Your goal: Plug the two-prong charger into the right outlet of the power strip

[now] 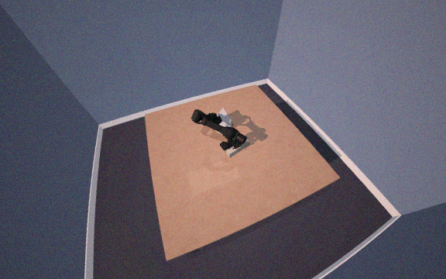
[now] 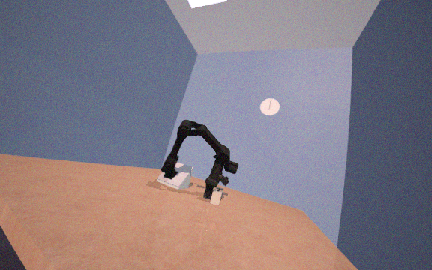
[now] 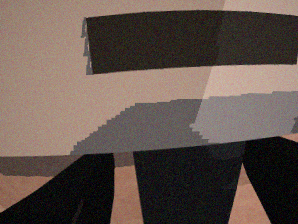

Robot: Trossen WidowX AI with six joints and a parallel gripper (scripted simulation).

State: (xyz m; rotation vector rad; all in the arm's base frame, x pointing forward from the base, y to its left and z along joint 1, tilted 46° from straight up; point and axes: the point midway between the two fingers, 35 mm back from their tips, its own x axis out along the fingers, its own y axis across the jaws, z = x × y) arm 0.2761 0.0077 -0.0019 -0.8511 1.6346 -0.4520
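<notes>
My gripper tip is now 2 cm short of the dark charger, 1 cm to the right of it and 1 cm below it.
</notes>
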